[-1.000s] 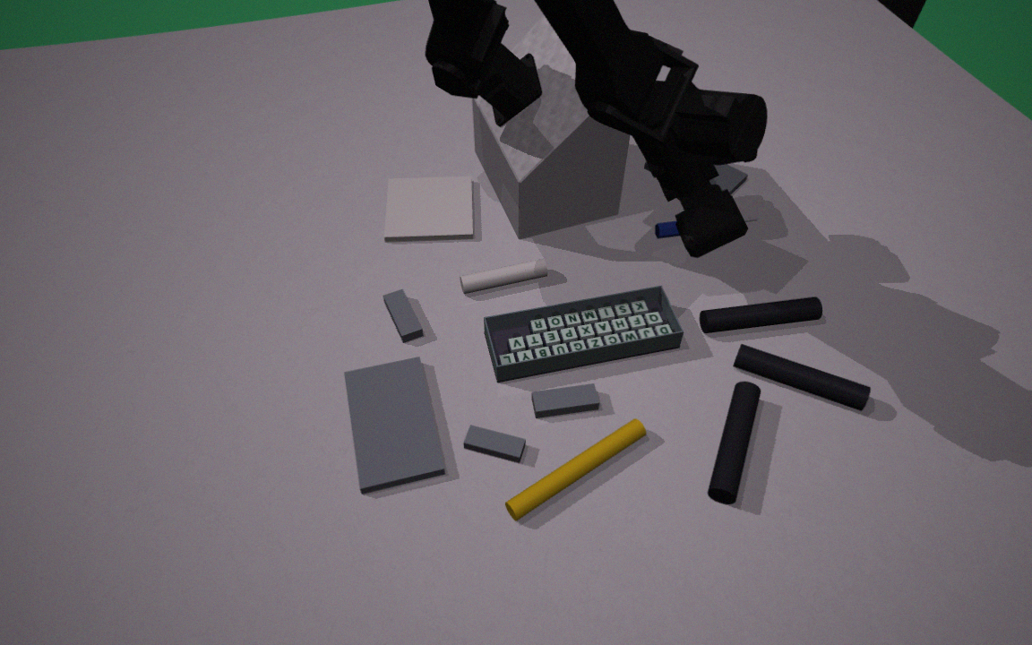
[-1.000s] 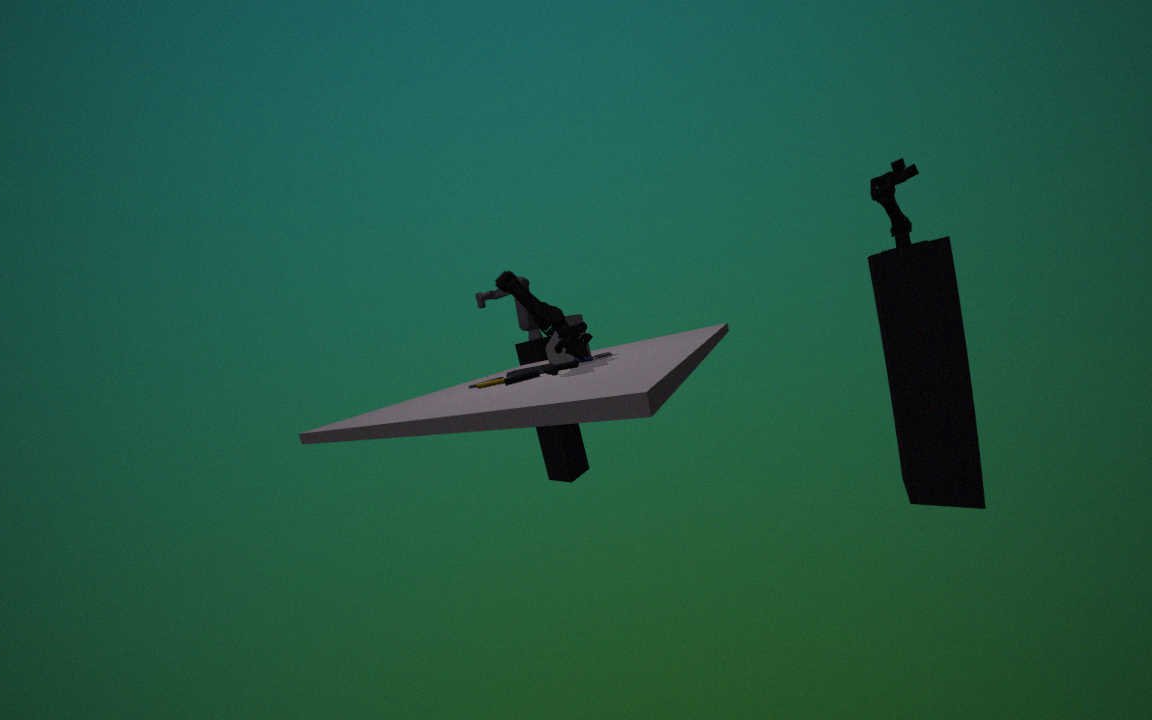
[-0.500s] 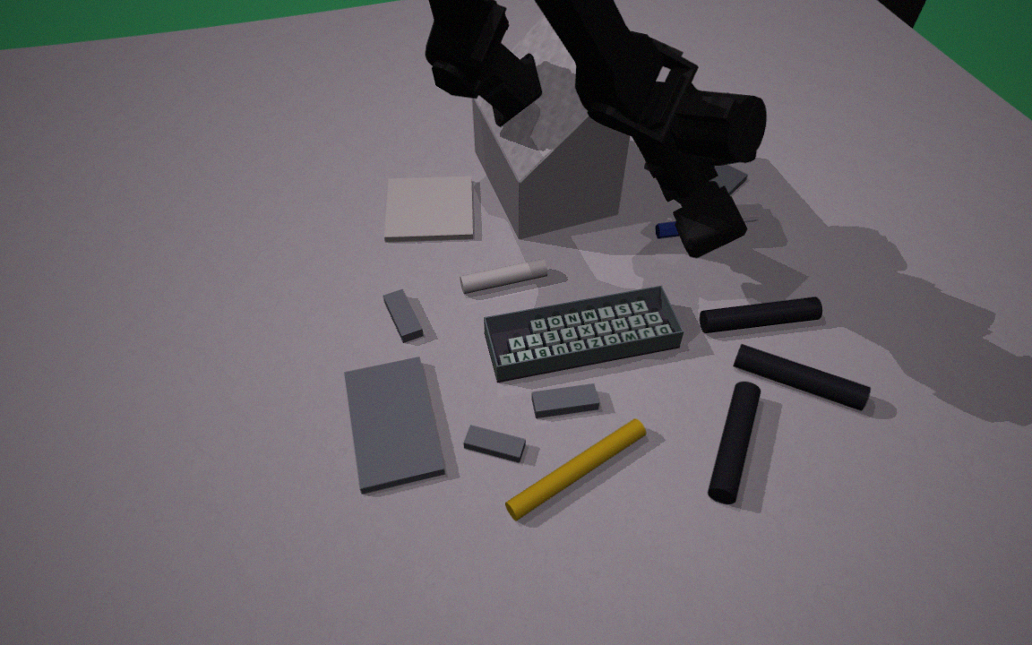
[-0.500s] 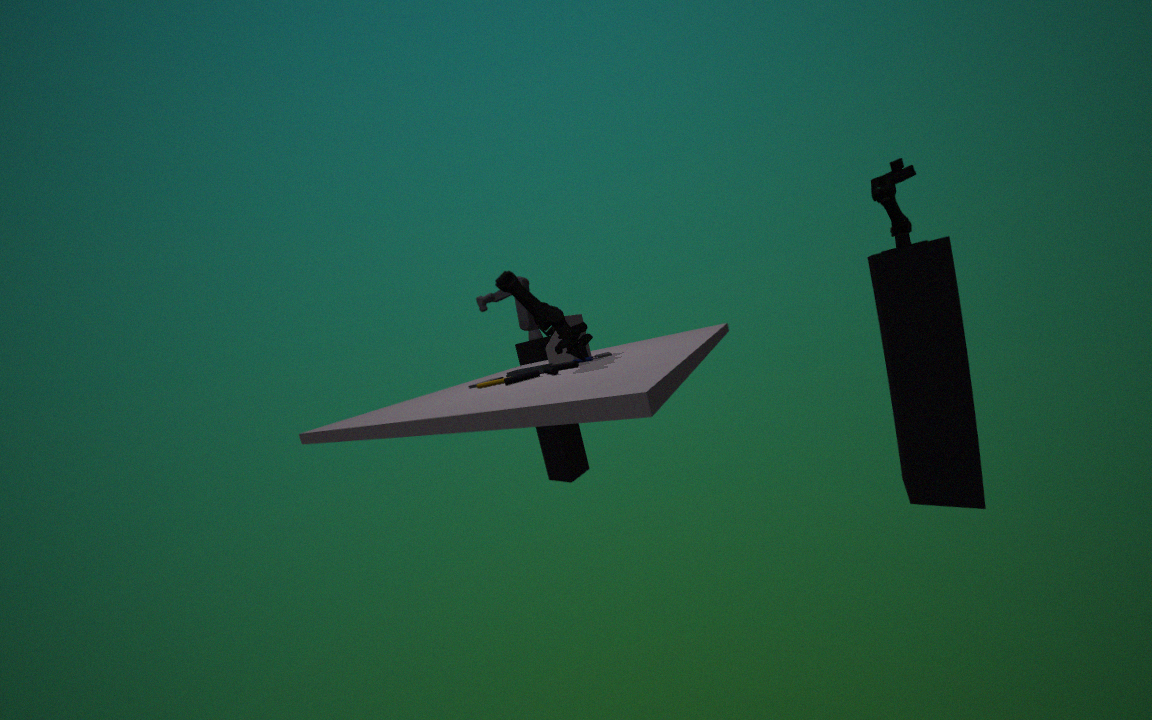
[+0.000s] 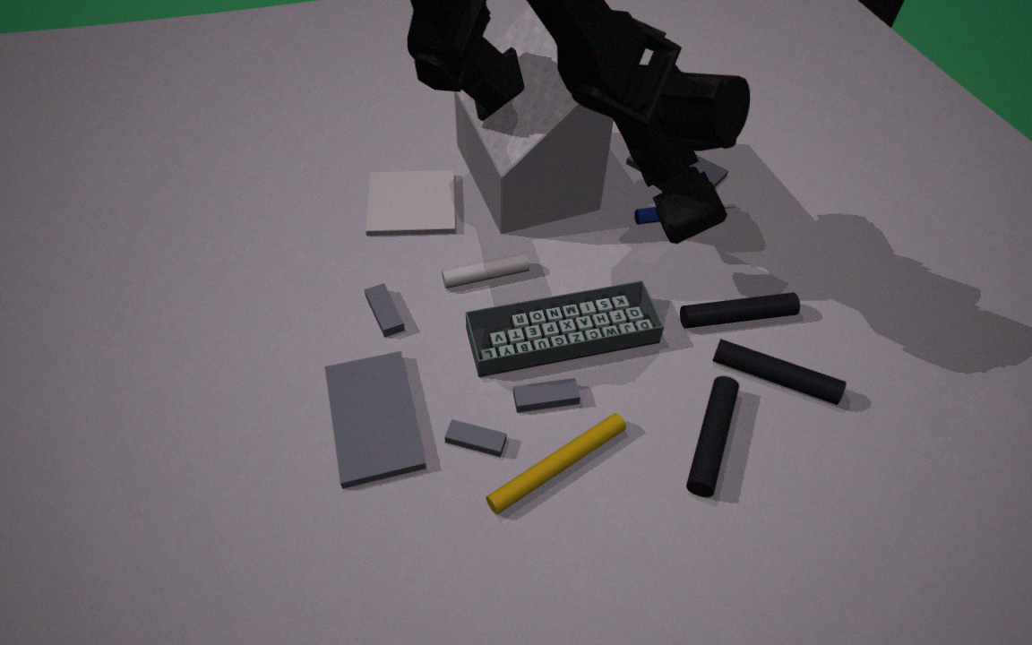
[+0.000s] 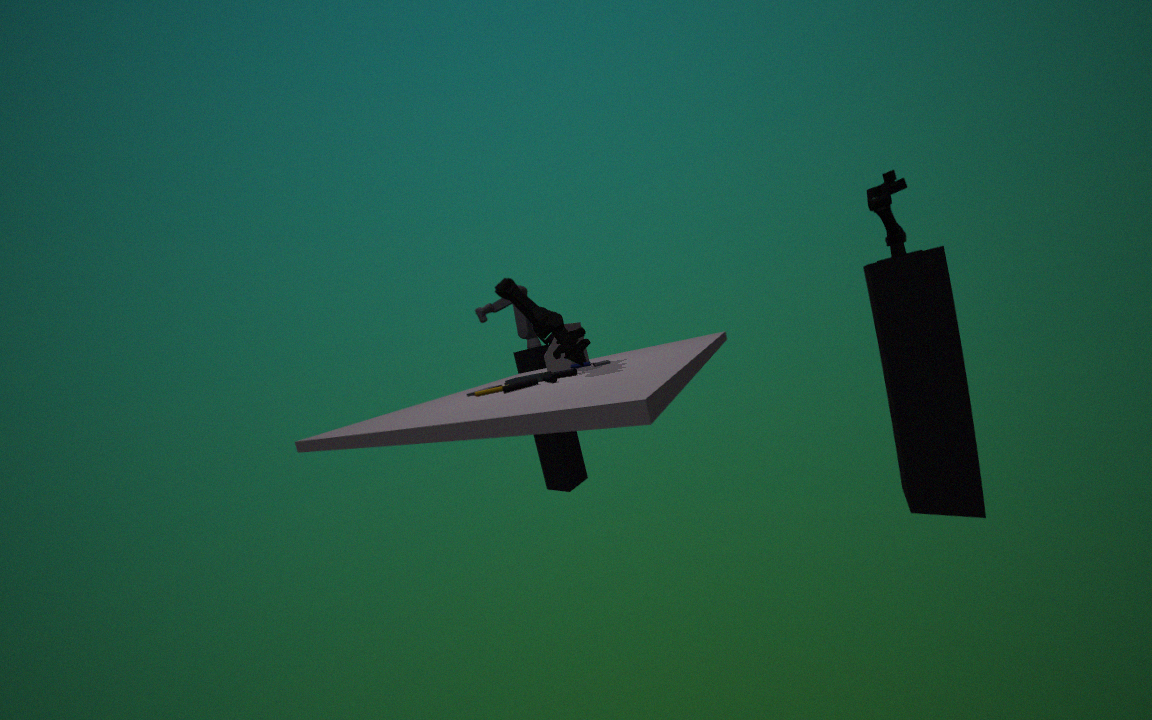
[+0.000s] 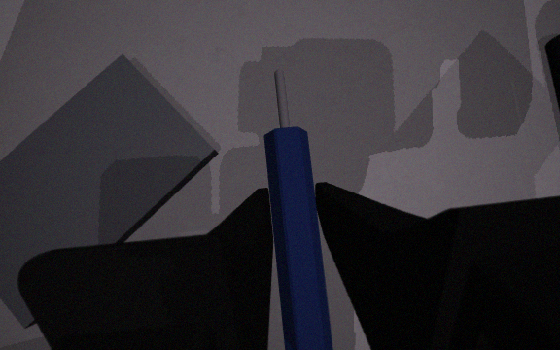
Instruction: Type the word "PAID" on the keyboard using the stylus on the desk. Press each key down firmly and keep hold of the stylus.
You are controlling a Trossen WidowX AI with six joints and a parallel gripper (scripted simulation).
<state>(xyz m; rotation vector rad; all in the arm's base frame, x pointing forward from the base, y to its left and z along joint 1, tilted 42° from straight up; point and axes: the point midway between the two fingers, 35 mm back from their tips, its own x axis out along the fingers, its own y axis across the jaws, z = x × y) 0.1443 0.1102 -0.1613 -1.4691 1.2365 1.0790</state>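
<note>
Right now the grey slab is 90 mm behind my gripper tip, 10 mm to the left of it and 10 mm below it. The rest, counted from my gripper tip: stylus 10 mm to the left; yellow cylinder 290 mm ahead, 220 mm to the right, 10 mm below; pale cylinder 40 mm ahead, 250 mm to the right, 10 mm below.
</note>
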